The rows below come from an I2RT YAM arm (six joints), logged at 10 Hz.
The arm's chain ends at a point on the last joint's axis. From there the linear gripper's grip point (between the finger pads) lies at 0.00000 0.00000 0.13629 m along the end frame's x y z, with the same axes.
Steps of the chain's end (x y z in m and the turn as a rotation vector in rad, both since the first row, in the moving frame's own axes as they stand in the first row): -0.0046, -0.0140, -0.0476, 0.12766, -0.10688, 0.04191; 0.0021, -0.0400, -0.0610, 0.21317, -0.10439, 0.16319; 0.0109, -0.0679, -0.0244, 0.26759, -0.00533, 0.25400; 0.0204, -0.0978, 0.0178, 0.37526, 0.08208, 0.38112
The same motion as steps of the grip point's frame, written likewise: -0.0187, -0.0316, -0.0495, 0.12766, -0.10688, 0.04191; -0.0096, -0.0698, -0.0648, 0.21317, -0.10439, 0.16319; 0.0148, -0.1036, -0.0292, 0.26759, -0.00533, 0.25400; 0.0406, -0.1444, 0.0080, 0.37526, 0.08208, 0.38112
